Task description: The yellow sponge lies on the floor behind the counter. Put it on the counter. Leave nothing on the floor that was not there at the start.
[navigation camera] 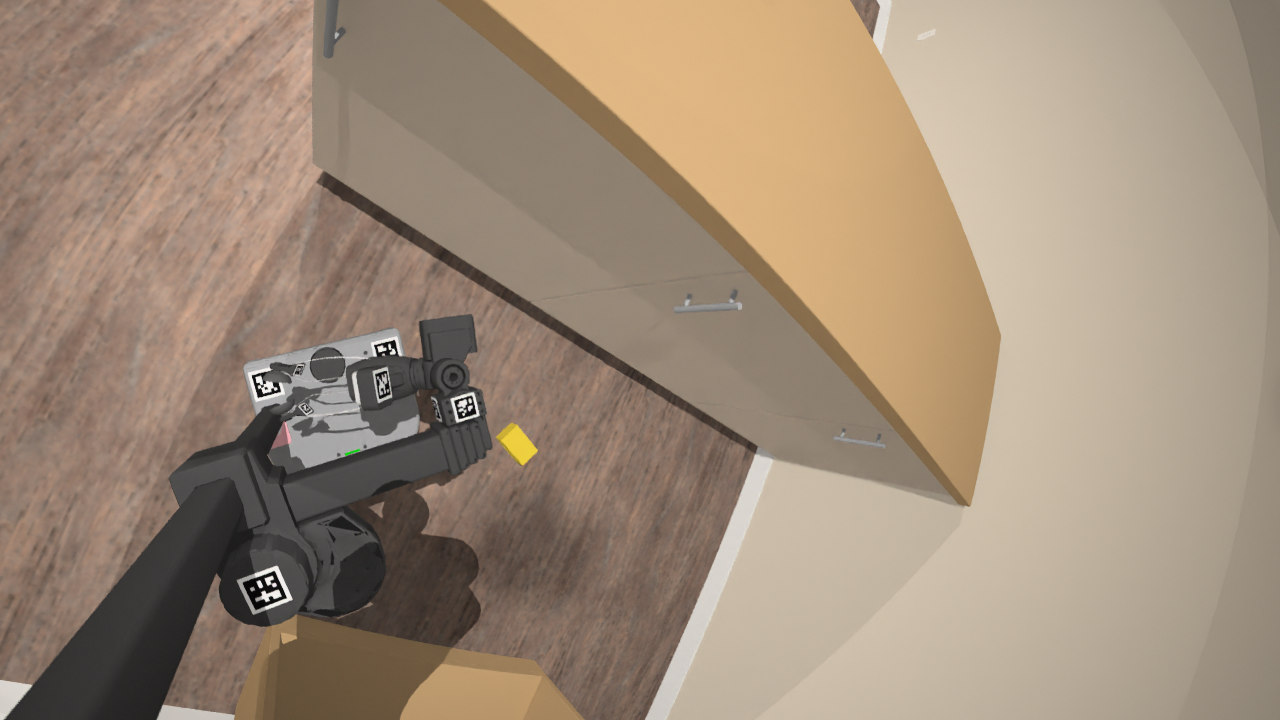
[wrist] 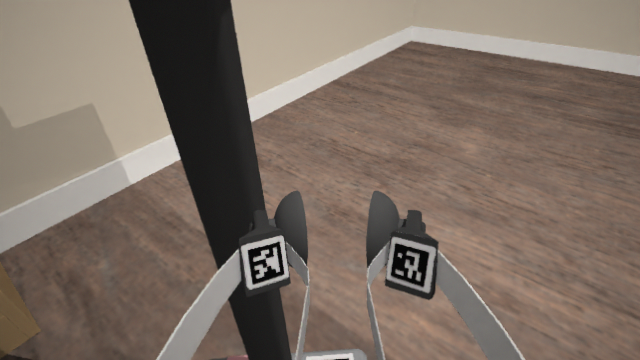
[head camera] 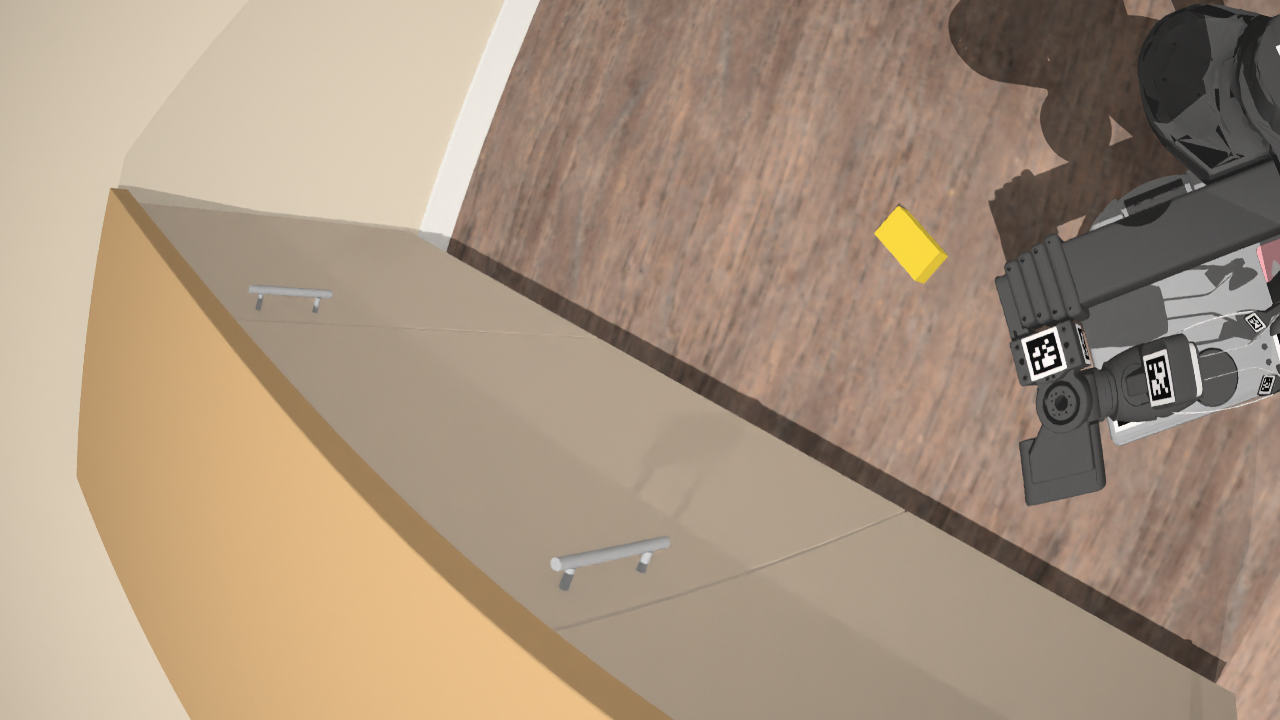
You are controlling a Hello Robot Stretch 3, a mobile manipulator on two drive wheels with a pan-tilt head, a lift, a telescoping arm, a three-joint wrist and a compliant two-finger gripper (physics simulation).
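Pixels of known places: gripper, between the fingertips: [navigation camera: 267, 393]; robot's base, origin of its link: [navigation camera: 327, 363] [head camera: 1208, 374].
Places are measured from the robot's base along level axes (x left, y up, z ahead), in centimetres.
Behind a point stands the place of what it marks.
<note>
The yellow sponge [head camera: 908, 243] @(y 4.5, x -42.7, z -33.8 cm) [navigation camera: 517, 445] @(y 4.5, x -42.2, z -33.8 cm) lies on the wood floor [head camera: 716, 179] @(y 0.0, x -74.7, z -58.4 cm) [navigation camera: 134, 223] @(y 0.1, x 34.6, z 39.7 cm), between the robot's arm and the drawer fronts of the counter. It does not show in the wrist view. The counter [head camera: 295, 501] @(y 91.0, x -72.5, z -9.9 cm) [navigation camera: 760, 161] @(y 91.0, x -47.5, z 16.8 cm) has a tan top and grey-beige fronts with bar handles. My gripper [wrist: 336, 218] @(y 46.3, x 9.4, z 0.0 cm) [navigation camera: 290, 390] @(y 46.3, x 9.4, z 0.0 cm) is open, with nothing between its fingers. It is folded back over the robot's base, apart from the sponge. The arm's end, with the wrist, is near the sponge in the navigation view.
An open tan box [navigation camera: 358, 671] @(y 10.0, x 18.3, z -74.7 cm) stands at the bottom of the navigation view, near the mast's foot. A wall with a white baseboard [head camera: 478, 116] @(y 4.3, x -124.5, z -97.7 cm) [navigation camera: 711, 591] @(y 4.9, x -103.5, z -121.8 cm) meets the counter's end. The dark mast [wrist: 210, 130] rises left of the gripper in the wrist view.
</note>
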